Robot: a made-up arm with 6 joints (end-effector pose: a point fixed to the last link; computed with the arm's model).
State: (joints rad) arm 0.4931 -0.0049 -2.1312 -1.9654 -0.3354 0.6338
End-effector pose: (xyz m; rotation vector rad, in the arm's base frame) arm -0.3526 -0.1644 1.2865 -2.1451 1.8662 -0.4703
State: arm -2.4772 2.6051 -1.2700 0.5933 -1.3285 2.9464
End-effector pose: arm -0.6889 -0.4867 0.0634 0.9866 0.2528 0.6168
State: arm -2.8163 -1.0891 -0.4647 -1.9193 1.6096 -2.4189
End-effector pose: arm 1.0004 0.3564 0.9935 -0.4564 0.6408 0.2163
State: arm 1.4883 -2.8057 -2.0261 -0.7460 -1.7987 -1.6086
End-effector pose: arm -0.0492 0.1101 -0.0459 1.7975 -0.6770 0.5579
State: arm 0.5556 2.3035 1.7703 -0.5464 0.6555 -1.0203
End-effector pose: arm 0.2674 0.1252 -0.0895 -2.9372 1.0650 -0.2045
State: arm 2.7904 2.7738 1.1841 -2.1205 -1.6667 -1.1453
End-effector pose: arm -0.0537 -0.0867 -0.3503 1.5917 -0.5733 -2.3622
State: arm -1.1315 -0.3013 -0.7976 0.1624 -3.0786 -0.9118
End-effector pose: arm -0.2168 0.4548 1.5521 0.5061 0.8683 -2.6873
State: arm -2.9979 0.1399 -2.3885 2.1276 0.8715 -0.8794
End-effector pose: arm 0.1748 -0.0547 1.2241 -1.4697 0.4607 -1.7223
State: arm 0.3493 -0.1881 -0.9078 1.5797 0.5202 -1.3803
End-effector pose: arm -0.5005 -0.1378 1.6711 1.0152 -0.6676 0.9627
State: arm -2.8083 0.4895 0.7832 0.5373 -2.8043 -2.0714
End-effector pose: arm -0.6528 -0.2067 1.5192 1.1145 1.8928 -0.6241
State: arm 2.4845 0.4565 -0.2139 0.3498 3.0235 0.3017
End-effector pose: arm -0.3612 0.2377 1.6940 -1.5989 0.3973 -0.5738
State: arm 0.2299 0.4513 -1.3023 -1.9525 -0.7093 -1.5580
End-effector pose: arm 0.0403 0.0347 1.7098 -0.2673 1.9796 1.2541
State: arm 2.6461 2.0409 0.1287 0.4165 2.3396 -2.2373
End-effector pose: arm -0.8769 0.4555 0.0896 2.3165 1.0635 -1.3784
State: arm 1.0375 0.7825 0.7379 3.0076 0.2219 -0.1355
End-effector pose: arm 0.5176 0.8619 1.2902 -0.2783 -1.8567 -0.5978
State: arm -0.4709 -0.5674 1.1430 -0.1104 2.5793 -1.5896
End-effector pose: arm -0.2536 0.1085 1.5806 -0.9622 1.5959 -1.6314
